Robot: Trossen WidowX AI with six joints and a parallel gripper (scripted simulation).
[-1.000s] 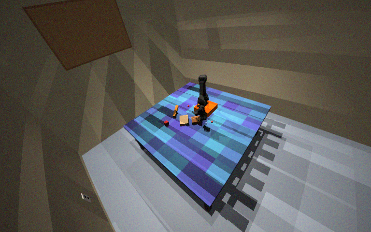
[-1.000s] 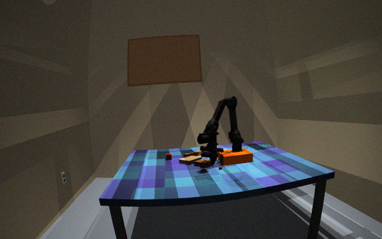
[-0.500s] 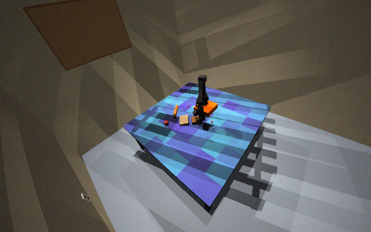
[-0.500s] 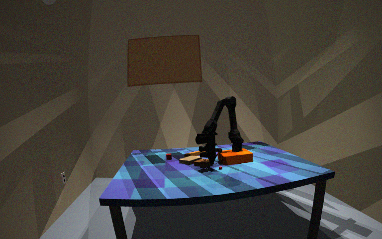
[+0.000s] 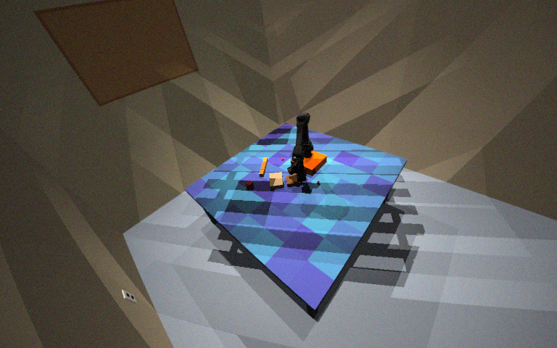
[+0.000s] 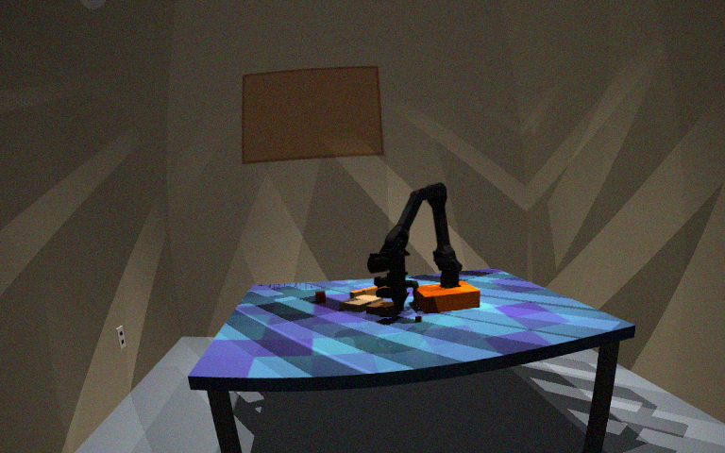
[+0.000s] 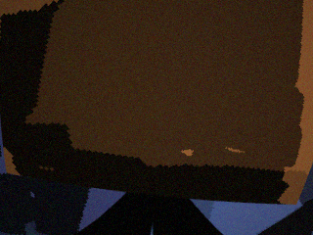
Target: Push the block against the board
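Right now the brown square block is 3 cm ahead of my gripper tip, 5 cm to the right of it and 1 cm above it. From my gripper tip the other things lie so: long narrow orange board 2 cm behind, 36 cm to the right, 1 cm above; then pale tan flat slab 9 cm ahead, 17 cm to the right, 1 cm above; then small red cube 21 cm ahead, 33 cm to the right, 2 cm above.
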